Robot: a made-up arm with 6 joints.
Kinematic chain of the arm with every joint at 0, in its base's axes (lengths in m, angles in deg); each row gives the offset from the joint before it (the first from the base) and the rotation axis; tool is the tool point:
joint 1: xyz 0 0 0.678 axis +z
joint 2: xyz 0.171 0 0 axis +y
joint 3: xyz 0 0 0.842 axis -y
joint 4: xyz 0 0 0.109 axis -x
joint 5: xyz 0.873 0 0 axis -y
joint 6: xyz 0.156 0 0 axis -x
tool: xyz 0 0 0
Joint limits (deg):
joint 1: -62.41..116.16
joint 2: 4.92..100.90
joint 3: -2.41..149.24
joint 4: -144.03..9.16
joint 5: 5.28..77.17
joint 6: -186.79..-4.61
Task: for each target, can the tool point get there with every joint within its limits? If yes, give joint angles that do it. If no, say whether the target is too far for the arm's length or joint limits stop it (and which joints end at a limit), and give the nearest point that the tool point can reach.
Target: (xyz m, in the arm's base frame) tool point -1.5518 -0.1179 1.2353
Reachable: no: joint limits stop it (at a limit: joint 2, joint 3) | nearest point -0.6564 -0.0499 1.8495 | short by 1.088 m
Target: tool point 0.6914 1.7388 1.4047
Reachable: yes | joints 70.71 70.83 92.53 -107.53 31.71 -73.08
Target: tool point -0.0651 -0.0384 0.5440
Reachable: no: joint limits stop it (at a limit: joint 1, joint 2, joint 3, joint 4, joint 5) | nearest point 0.2798 -0.7284 -0.3612 | short by 1.189 m
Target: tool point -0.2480 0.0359 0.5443
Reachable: no: joint limits stop it (at a limit: joint 1, joint 2, joint 3, joint 4, joint 5) | nearest point -0.2615 0.7351 -0.3612 | short by 1.144 m
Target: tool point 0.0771 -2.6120 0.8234
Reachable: no: too far | nearest point 0.7738 -1.7929 0.7965 | short by 1.076 m
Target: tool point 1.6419 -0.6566 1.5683
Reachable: yes | joints -19.91 49.82 65.95 -124.74 27.02 -111.95
